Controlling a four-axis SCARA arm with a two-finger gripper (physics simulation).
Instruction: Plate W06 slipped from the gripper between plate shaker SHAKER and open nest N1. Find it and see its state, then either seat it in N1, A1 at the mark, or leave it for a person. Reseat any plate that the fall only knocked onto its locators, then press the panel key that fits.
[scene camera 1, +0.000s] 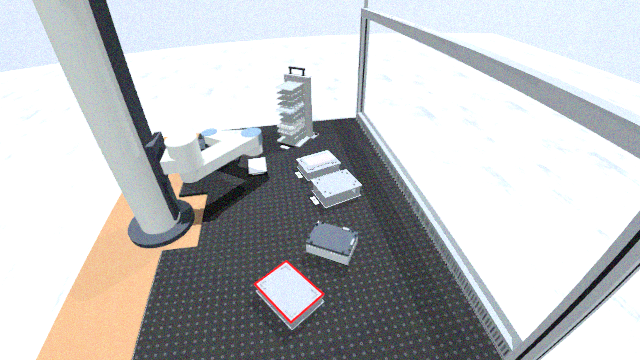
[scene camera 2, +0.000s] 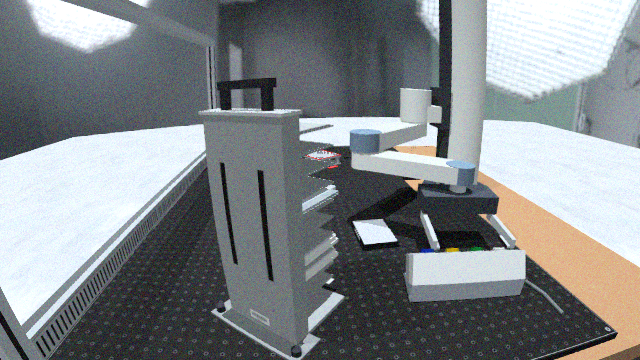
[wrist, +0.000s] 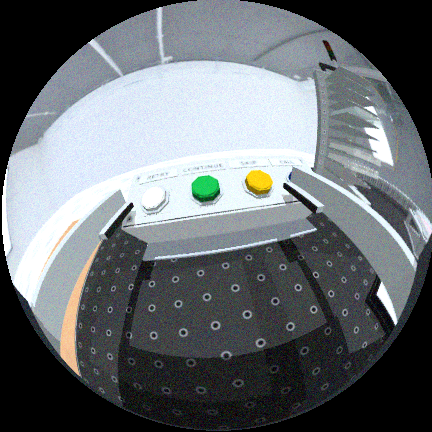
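My gripper is open and empty, its fingertips just above the key panel. The white RETRY key, green CONTINUE key and yellow SKIP key show between the fingers. The blue CALL key is mostly behind one finger in the wrist view. In scene view 1, a dark-topped device, likely the shaker, stands beyond a red-edged pale block. Two pale nest-like blocks stand farther back; the rear one has a pinkish top. I cannot tell which is N1 or W06.
A tall plate rack stands at the back in scene view 1. A small white-topped pad lies between rack and arm column. A framed clear screen runs along one side. A cable leaves the panel.
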